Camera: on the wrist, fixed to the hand. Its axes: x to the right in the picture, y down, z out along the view.
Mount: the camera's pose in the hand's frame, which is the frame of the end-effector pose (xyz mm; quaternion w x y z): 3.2 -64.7 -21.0 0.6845 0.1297 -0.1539 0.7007
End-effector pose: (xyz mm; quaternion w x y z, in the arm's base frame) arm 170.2 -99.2 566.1 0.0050 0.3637 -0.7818 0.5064
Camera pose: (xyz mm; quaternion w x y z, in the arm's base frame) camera 197.4 -98.7 628.5 0.5189 0.2203 0.7251 -0.3956
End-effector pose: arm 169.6 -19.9 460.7 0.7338 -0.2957 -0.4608 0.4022
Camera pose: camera 210.2 -50.9 505.8 0.1879 -0.3682 -0.1690 0.8947
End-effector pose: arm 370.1 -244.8 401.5 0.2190 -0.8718 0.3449 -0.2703
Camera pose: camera 390.2 -208.1 455.2 0.5054 -0.3683 0.7782 0.0579
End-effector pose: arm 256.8 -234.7 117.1 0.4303 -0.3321 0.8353 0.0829
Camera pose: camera 282.1 -294.7 137.1 0.4081 0.4265 0.7490 0.3010
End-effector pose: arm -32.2 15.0 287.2 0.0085 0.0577 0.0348 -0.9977
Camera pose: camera -34.3 81.0 270.4 0.7028 -0.0886 -0.1473 -0.6903
